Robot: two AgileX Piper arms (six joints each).
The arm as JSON. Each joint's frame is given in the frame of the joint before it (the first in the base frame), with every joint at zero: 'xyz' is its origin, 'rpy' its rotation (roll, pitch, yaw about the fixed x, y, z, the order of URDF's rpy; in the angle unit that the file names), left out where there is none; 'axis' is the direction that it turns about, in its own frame. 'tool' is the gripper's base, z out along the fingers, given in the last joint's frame.
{
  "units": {
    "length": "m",
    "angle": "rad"
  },
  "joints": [
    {
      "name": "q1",
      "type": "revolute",
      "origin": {
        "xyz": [
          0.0,
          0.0,
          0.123
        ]
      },
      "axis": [
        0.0,
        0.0,
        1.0
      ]
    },
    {
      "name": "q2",
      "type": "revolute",
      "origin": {
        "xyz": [
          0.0,
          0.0,
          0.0
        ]
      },
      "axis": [
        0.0,
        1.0,
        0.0
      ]
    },
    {
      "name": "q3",
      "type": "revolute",
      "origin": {
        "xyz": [
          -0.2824,
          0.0,
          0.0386
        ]
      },
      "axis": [
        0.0,
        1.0,
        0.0
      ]
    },
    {
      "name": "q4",
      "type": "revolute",
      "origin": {
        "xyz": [
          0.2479,
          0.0,
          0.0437
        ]
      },
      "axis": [
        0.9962,
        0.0,
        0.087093
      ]
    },
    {
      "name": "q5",
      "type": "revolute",
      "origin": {
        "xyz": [
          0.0,
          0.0,
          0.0
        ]
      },
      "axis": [
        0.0,
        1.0,
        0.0
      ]
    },
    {
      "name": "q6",
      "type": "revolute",
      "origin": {
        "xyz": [
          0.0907,
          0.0,
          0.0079
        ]
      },
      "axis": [
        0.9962,
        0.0,
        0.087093
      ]
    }
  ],
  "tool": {
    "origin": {
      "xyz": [
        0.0,
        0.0,
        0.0
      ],
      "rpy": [
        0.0,
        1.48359,
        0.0
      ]
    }
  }
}
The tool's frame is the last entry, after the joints.
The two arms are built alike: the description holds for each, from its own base.
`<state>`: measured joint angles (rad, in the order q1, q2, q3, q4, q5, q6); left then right.
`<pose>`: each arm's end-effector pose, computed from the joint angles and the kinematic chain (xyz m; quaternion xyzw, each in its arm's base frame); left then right.
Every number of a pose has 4 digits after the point. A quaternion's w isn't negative.
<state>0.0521 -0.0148 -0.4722 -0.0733 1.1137 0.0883 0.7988 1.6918 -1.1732 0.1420 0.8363 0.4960</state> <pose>-0.0060 -0.0063 0.2654 0.0179 0.8692 -0.0019 0.4941 0.2281 0.2480 0.2275 -0.1101 0.9807 0.1381 0.0844</pose>
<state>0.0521 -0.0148 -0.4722 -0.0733 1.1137 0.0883 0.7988 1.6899 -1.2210 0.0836 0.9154 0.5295</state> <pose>-0.0060 -0.0063 0.2654 0.0179 0.8692 -0.0019 0.4941 0.2311 0.2460 0.2383 -0.1123 0.9836 0.1126 0.0850</pose>
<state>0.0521 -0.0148 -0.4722 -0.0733 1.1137 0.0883 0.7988 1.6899 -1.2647 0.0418 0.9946 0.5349</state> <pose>-0.0060 -0.0063 0.2654 0.0179 0.8692 -0.0019 0.4941 0.2329 0.2438 0.2479 -0.1215 0.9853 0.0882 0.0817</pose>
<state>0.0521 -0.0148 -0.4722 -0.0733 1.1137 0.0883 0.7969 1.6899 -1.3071 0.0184 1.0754 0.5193</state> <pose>-0.0060 -0.0063 0.2654 0.0179 0.8692 -0.0019 0.4941 0.2339 0.2415 0.2575 -0.1341 0.9859 0.0677 0.0737</pose>
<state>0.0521 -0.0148 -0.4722 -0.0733 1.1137 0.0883 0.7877 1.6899 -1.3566 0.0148 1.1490 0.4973</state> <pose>-0.0060 -0.0063 0.2654 0.0179 0.8692 -0.0019 0.4941 0.2364 0.2392 0.2694 -0.1417 0.9860 0.0582 0.0661</pose>
